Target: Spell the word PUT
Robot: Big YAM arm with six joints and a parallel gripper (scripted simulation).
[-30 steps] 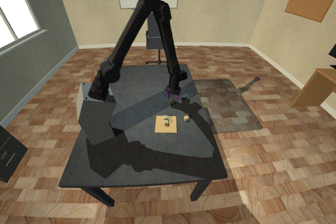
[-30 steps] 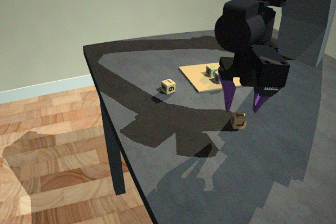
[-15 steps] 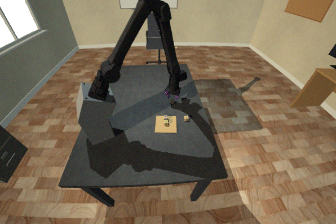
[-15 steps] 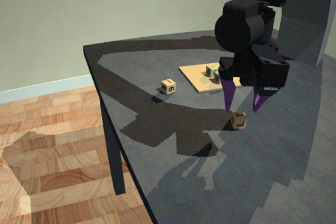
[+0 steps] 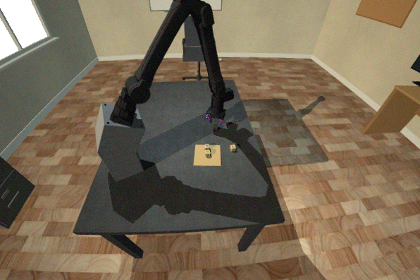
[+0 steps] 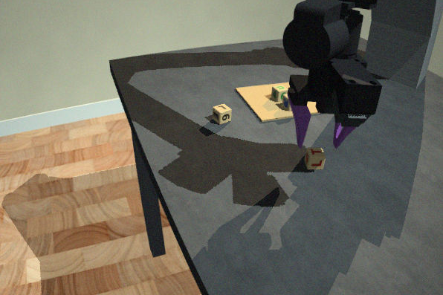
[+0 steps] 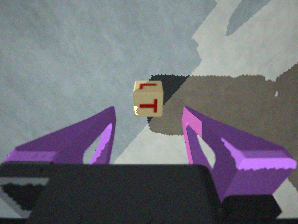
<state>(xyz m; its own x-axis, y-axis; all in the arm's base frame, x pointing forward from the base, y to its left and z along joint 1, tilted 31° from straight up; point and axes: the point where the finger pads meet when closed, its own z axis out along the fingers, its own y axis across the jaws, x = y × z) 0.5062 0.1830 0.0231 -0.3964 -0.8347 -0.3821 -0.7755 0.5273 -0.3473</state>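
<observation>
My hand is 30 mm above the T block. Round my hand: mat 200 mm to the right, 80 mm behind, 40 mm below.
</observation>
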